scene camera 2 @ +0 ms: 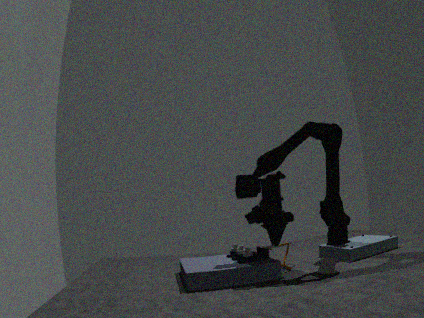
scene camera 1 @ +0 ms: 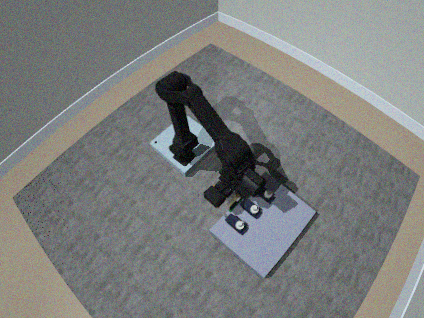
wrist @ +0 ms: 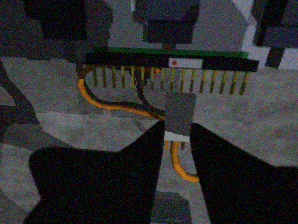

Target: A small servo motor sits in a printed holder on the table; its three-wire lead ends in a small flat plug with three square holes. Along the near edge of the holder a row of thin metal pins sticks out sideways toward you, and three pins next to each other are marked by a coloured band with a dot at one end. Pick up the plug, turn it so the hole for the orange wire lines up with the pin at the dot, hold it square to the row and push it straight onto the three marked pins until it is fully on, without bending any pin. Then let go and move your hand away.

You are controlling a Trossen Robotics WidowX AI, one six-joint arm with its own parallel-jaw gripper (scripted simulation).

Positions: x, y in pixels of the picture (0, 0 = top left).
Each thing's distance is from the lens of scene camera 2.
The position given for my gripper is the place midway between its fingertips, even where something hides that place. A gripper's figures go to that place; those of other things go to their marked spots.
my gripper (scene camera 2: 275, 246): 102 cm
holder plate (scene camera 2: 211, 272): 82 cm
